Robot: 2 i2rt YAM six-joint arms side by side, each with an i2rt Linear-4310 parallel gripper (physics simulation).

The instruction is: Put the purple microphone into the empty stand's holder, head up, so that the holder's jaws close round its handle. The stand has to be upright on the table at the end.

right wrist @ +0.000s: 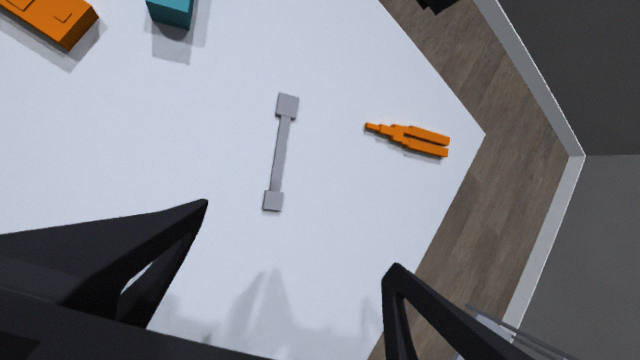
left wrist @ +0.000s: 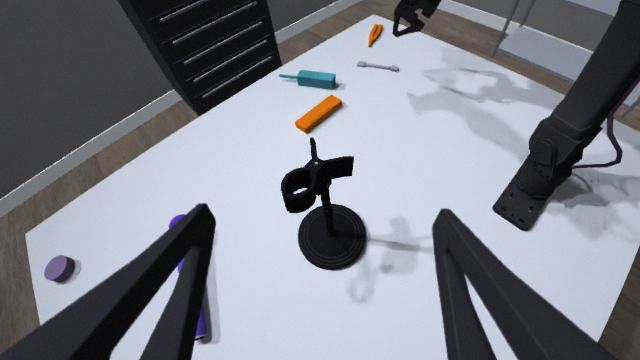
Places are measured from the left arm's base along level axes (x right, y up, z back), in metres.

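Pixels of known places: left gripper, fingertip midpoint: (left wrist: 321, 214); right gripper, fingertip midpoint: (right wrist: 303, 243) (left wrist: 403, 22); right arm's base, link origin: (left wrist: 530, 186).
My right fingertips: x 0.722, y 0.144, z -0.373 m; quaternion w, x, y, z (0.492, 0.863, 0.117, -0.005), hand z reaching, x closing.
Observation:
Behind a point stands the place of what it marks.
The black stand (left wrist: 332, 236) @(x 0.246, y 0.019, z -0.214 m) is upright on its round base in the middle of the left wrist view. Its holder (left wrist: 299, 190) @(x 0.218, y 0.205, z -0.227 m) at the top of the pole has an empty ring-like jaw on the left side. The purple microphone (left wrist: 201, 320) @(x 0.006, y 0.021, z -0.286 m) lies on the table left of the stand, largely hidden behind a left gripper finger. My left gripper (left wrist: 321, 214) @(x 0.164, y 0.358, z -0.129 m) is open and empty, its fingertips on either side of the stand in the view, nearer the camera. My right gripper (right wrist: 303, 243) @(x 0.722, y 0.144, z -0.373 m) is open and empty above the table, near the grey wrench.
An orange box (left wrist: 319, 114) @(x 0.464, y 0.018, z -0.429 m) (right wrist: 55, 22) @(x 0.527, y 0.017, z -0.428 m), a teal tool (left wrist: 316, 79) @(x 0.553, y 0.028, z -0.514 m) (right wrist: 171, 11) @(x 0.586, y 0.025, z -0.481 m), a grey wrench (left wrist: 378, 66) @(x 0.719, y 0.005, z -0.427 m) (right wrist: 280, 152) @(x 0.721, y 0.005, z -0.431 m) and orange pliers (left wrist: 375, 35) @(x 0.850, y 0.010, z -0.523 m) (right wrist: 420, 141) @(x 0.870, y 0.010, z -0.533 m) lie beyond the stand. A purple-grey disc (left wrist: 60, 268) @(x -0.147, y 0.019, z -0.587 m) is near the left edge. A black arm (left wrist: 575, 120) @(x 0.551, y 0.180, z 0.002 m) reaches in at right.

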